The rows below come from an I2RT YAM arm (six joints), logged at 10 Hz.
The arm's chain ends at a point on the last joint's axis. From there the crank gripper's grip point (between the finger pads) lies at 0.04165 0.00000 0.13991 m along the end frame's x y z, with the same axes.
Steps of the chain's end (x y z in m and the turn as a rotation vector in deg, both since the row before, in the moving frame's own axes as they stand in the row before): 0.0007, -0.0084, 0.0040, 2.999, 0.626, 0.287; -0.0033, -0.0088, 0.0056, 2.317, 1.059, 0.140; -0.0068, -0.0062, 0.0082, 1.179, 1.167, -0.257; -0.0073, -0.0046, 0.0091, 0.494, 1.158, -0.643; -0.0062, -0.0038, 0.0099, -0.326, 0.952, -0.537; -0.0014, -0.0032, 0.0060, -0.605, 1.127, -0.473; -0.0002, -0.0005, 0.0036, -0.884, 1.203, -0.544
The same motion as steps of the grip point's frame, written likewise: 0.0022, -0.0155, 0.0034, 2.999, 0.626, 0.287; -0.0007, -0.0143, 0.0047, 2.317, 1.059, 0.140; -0.0040, -0.0093, 0.0073, 1.179, 1.167, -0.257; -0.0045, -0.0063, 0.0082, 0.494, 1.158, -0.643; -0.0039, -0.0034, 0.0092, -0.326, 0.952, -0.537; 0.0013, -0.0021, 0.0051, -0.605, 1.127, -0.473; 0.0027, 0.0012, 0.0027, -0.884, 1.203, -0.544
